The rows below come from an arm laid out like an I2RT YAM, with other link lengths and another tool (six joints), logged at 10 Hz.
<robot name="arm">
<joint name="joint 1" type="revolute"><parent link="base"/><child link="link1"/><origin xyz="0 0 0.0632" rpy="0 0 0"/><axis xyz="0 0 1"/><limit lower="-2.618" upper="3.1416"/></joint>
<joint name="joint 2" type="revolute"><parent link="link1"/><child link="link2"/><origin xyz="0.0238 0.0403 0.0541" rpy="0 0 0"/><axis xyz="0 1 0"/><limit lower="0" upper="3.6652"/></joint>
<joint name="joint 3" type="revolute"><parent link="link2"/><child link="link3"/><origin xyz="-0.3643 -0.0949 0" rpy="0 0 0"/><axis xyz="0 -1 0"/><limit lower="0" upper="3.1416"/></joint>
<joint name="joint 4" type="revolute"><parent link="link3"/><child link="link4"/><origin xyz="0.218 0.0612 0.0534" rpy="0 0 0"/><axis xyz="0 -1 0"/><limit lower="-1.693" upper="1.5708"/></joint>
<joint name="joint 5" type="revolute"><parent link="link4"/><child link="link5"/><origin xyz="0.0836 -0.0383 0.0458" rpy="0 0 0"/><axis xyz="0 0 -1"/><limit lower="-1.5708" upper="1.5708"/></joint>
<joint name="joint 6" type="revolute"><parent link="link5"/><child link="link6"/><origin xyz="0.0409 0 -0.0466" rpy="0 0 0"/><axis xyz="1 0 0"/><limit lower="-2.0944" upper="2.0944"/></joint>
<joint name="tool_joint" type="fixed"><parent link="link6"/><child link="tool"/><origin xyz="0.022 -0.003 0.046" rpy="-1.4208 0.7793 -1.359"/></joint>
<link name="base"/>
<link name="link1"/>
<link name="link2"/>
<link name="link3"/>
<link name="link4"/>
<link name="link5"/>
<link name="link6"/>
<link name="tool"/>
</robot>
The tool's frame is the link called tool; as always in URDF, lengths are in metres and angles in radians.
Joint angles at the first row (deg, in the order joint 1, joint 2, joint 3, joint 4, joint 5, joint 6):
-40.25, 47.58, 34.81, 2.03, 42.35, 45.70
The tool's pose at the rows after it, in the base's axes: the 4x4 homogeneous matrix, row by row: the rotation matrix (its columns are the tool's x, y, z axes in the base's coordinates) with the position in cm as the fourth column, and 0 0 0 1 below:
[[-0.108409, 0.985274, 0.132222, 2.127], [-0.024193, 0.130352, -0.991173, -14.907], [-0.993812, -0.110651, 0.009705, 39.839], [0, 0, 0, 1]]
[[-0.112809, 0.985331, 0.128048, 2.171], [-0.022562, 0.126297, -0.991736, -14.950], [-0.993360, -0.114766, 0.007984, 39.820], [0, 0, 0, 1]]
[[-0.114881, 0.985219, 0.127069, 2.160], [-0.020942, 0.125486, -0.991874, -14.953], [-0.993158, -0.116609, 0.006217, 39.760], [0, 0, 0, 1]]
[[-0.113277, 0.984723, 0.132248, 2.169], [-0.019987, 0.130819, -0.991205, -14.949], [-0.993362, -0.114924, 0.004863, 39.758], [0, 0, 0, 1]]
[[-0.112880, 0.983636, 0.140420, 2.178], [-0.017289, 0.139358, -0.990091, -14.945], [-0.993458, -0.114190, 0.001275, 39.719], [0, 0, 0, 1]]
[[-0.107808, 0.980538, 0.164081, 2.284], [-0.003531, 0.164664, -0.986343, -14.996], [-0.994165, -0.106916, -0.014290, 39.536], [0, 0, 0, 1]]
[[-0.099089, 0.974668, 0.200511, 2.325], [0.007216, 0.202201, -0.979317, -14.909], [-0.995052, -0.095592, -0.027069, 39.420], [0, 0, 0, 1]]
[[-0.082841, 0.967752, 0.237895, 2.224], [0.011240, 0.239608, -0.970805, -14.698], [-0.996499, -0.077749, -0.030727, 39.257], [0, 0, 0, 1]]
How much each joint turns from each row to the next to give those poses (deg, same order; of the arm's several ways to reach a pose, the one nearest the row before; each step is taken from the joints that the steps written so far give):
0.01, 0.06, -0.09, 0.00, 0.25, 0.00
0.02, 0.17, 0.00, 0.00, 0.28, -0.07
-0.05, 0.00, -0.09, -0.05, 0.01, -0.02
0.00, -0.06, 0.05, -0.17, -0.32, 0.09
-0.05, -0.10, 0.05, -0.33, -0.55, 0.09
-0.02, -0.07, 0.20, -1.19, -1.54, 0.79
0.10, -0.55, 0.28, -1.40, -2.18, 0.65
0.02, -0.96, -0.14, -0.70, -2.31, 0.55

